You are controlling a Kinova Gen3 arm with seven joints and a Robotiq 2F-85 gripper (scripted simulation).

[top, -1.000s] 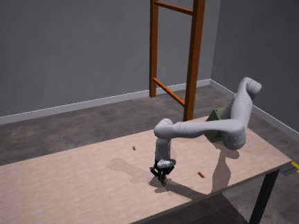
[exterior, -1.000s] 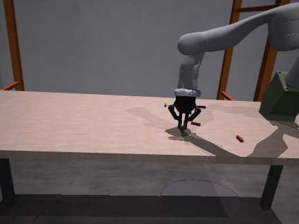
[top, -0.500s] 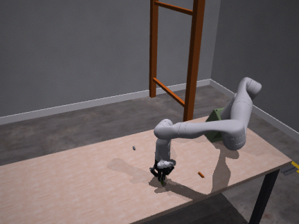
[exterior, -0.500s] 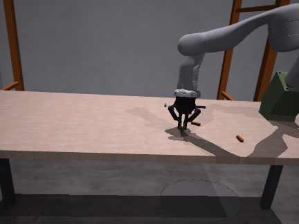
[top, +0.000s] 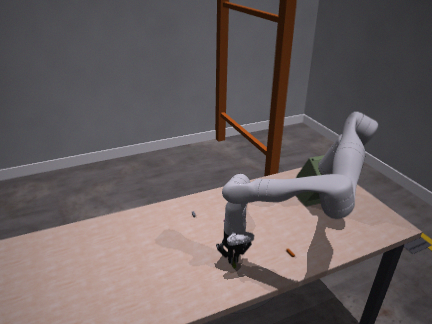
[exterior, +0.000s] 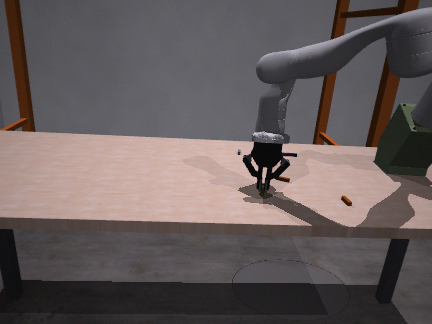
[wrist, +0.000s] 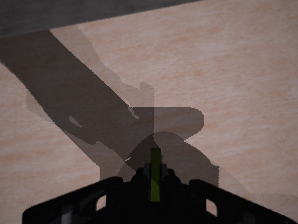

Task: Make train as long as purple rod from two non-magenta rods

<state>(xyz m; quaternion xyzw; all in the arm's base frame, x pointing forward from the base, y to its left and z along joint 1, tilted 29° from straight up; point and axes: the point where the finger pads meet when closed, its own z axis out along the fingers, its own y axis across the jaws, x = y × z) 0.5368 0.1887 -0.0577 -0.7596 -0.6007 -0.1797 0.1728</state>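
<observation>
Now: hand 20 mm above the lime rod. From my hand the other things lie so: magenta rod: 220 mm to the right, 90 mm behind, 20 mm below; blue rod: 30 mm to the right, 20 mm below, 10 mm behind; grey rod: 330 mm to the right, 20 mm below, 20 mm ahead.
</observation>
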